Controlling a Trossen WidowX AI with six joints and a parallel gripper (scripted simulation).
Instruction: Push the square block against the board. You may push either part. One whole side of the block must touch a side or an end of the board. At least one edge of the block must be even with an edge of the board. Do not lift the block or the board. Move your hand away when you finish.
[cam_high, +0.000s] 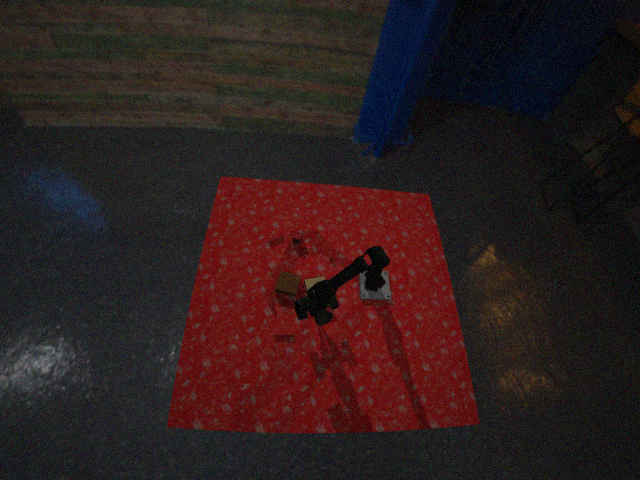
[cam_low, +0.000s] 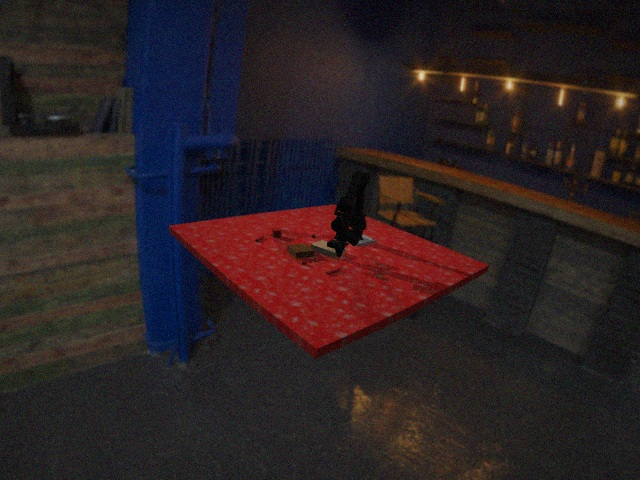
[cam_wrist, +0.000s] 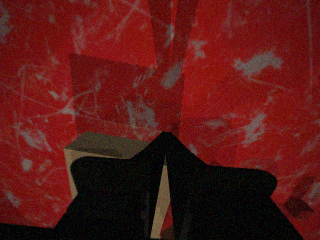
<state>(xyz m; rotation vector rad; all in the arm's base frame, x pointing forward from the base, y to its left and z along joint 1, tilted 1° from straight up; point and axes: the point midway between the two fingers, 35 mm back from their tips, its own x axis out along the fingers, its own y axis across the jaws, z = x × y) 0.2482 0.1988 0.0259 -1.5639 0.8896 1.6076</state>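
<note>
Right now my gripper tip is 10 cm to the left of the tan board and 1 cm below it. The rest, counted from my gripper tip: brown square block 15 cm ahead, 11 cm to the right, 1 cm above.
</note>
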